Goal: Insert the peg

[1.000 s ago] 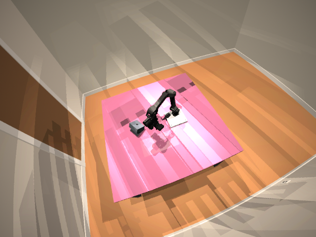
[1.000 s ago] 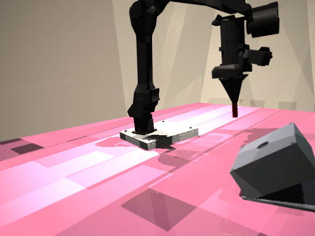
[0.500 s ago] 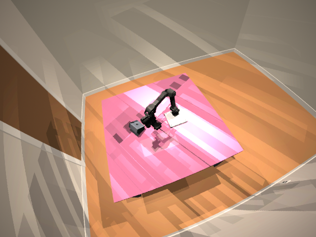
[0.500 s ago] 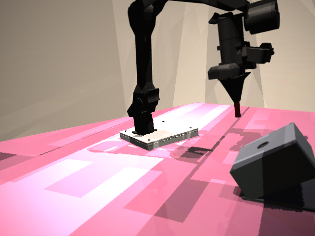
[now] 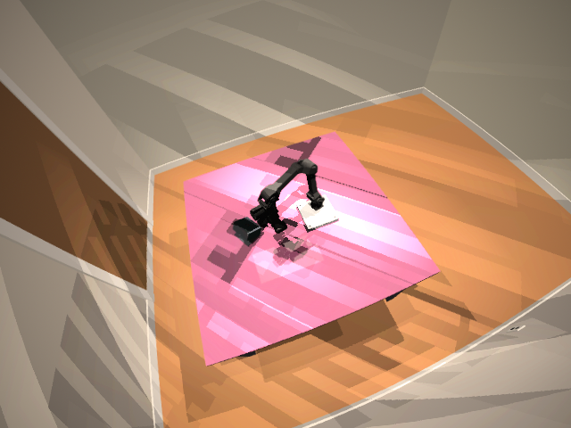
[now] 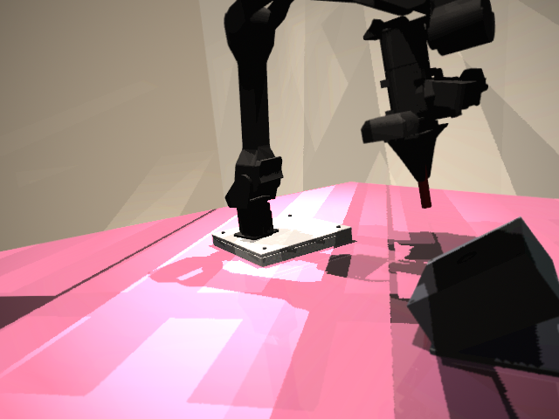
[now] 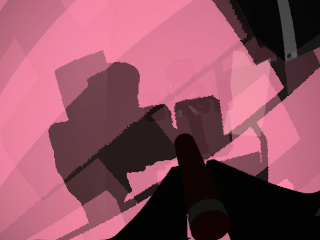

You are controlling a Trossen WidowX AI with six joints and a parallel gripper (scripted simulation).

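Right now the grey sloped panel is 130 mm ahead of my gripper tip, 140 mm to the right of it and 80 mm below it. The rest, counted from my gripper tip: red peg (20 mm above).
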